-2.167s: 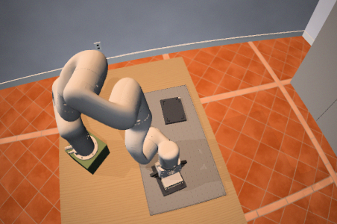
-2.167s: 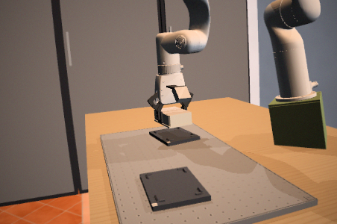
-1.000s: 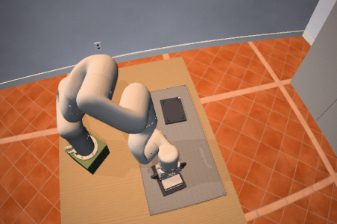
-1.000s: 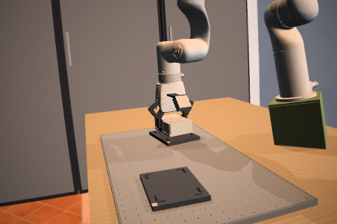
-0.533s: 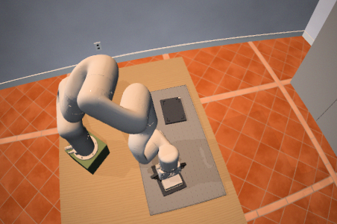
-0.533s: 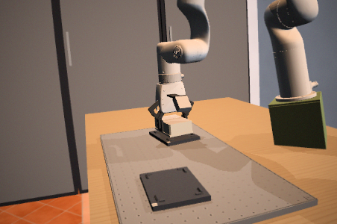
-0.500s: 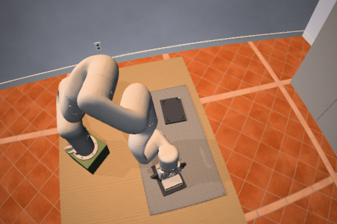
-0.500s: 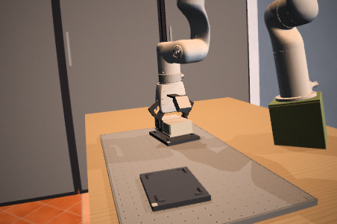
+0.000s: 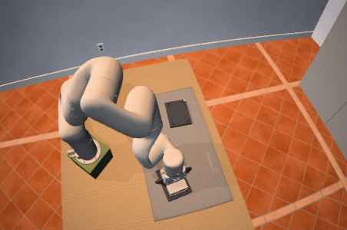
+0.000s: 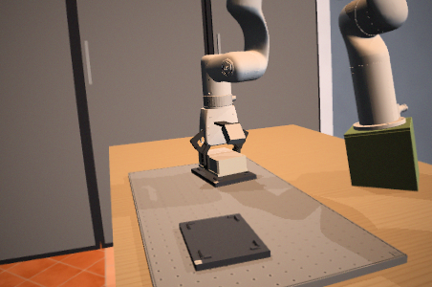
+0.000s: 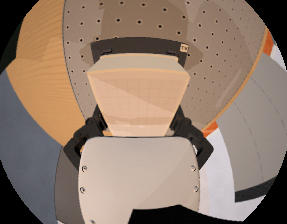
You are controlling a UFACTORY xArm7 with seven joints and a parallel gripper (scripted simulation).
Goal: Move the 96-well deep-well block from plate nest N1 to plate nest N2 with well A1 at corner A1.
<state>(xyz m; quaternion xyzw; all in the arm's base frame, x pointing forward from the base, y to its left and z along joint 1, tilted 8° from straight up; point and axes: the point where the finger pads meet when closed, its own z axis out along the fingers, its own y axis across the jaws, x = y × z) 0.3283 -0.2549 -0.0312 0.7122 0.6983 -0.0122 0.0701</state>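
The cream deep-well block is right at my hand. The rest, counted from my hand: white A1 mark: 70 mm to the left, 60 mm ahead, 30 mm below; dark plate nest N1: 340 mm to the left, 180 mm ahead, 30 mm below; dark plate nest N2: 30 mm below.
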